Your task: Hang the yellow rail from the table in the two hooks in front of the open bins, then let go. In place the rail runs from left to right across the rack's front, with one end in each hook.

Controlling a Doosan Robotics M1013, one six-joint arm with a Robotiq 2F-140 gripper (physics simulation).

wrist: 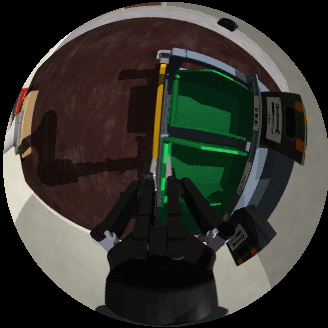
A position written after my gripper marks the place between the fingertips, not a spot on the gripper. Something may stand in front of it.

Note:
In view: my gripper (161, 162) and a dark case (253, 232).

